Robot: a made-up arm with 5 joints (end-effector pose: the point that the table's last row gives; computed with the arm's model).
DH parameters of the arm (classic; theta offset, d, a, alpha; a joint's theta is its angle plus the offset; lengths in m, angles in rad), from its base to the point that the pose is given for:
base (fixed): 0 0.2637 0.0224 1.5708
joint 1: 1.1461 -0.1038 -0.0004 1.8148
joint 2: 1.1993 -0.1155 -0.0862 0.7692
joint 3: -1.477 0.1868 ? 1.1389
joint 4: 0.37 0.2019 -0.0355 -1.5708
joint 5: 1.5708 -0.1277 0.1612 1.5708
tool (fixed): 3.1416 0.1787 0 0
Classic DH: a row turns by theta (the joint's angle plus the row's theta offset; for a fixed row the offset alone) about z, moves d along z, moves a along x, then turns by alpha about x.
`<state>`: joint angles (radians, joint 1 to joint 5).
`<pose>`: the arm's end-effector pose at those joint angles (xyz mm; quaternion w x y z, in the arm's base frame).
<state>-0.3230 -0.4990 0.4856 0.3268 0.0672</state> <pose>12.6 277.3 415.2 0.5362 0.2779 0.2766 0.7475</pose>
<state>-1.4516 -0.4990 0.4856 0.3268 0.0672</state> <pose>155.1 277.3 337.4 0.3052 0.6346 0.5205 0.4830</pose>
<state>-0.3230 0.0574 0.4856 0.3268 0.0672</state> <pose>86.9 195.0 465.2 0.5784 0.4717 0.1051 0.6572</pose>
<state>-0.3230 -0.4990 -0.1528 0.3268 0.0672</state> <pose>-38.2 327.4 379.4 0.6183 -0.0245 0.3209 0.7170</pose>
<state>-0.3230 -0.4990 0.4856 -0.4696 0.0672</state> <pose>-114.3 238.6 363.5 0.5823 0.0559 -0.0415 0.8100</pose>
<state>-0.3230 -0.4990 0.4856 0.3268 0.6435</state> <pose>-51.2 195.6 325.9 0.5927 0.4788 0.1128 0.6377</pose>
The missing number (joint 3, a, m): -0.06
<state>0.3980 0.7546 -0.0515 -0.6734 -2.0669</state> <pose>26.3 565.9 588.5 0.7935 -0.4415 0.3875 0.1592</pose>
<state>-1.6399 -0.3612 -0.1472 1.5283 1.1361</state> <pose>131.3 245.3 356.0 0.4552 0.5024 0.7042 -0.2108</pose>
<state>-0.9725 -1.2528 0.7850 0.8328 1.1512</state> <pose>-96.1 127.3 369.4 0.4965 0.6157 0.5648 0.2354</pose>
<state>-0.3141 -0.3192 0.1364 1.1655 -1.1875</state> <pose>141.1 597.1 356.9 0.0988 0.0176 0.7318 0.6741</pose>
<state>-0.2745 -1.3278 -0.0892 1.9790 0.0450</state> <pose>87.4 349.0 123.5 0.5575 0.0471 0.8139 0.1568</pose>
